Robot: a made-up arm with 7 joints.
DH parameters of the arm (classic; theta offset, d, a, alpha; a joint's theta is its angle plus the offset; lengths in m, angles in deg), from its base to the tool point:
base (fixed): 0 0 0 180
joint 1: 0 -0.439 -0.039 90
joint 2: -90 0.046 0.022 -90
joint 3: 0 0.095 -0.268 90
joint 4: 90 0.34 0.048 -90
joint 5: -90 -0.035 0.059 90
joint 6: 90 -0.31 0.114 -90
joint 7: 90 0.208 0.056 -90
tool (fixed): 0 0.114 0 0
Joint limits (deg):
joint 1: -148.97..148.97
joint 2: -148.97..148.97
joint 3: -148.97..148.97
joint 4: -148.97..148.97
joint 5: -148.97..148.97
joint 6: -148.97..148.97
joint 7: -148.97..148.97
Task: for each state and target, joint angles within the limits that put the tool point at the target. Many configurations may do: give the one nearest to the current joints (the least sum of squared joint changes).
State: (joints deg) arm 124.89 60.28 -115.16 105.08 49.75 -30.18 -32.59
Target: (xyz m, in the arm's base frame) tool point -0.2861 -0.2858 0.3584
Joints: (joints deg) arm 106.13 93.55 -137.45 89.72 54.82 -10.60 -26.60
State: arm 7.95 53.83 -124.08 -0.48 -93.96 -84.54 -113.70
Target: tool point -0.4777 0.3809 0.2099
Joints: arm 45.19 39.47 -90.38 33.80 -112.61 -109.66 -120.83
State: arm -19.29 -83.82 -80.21 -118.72 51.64 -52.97 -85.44
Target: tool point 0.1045 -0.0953 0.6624
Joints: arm -24.38 -58.88 -59.57 -112.38 80.85 -28.64 -72.21
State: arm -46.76 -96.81 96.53 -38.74 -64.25 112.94 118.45
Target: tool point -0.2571 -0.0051 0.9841
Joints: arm -32.98 -52.83 82.76 2.12 -60.13 90.43 133.92
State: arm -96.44 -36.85 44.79 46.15 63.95 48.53 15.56
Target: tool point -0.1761 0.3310 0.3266
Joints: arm -89.03 -16.29 32.25 53.76 61.79 42.76 8.34
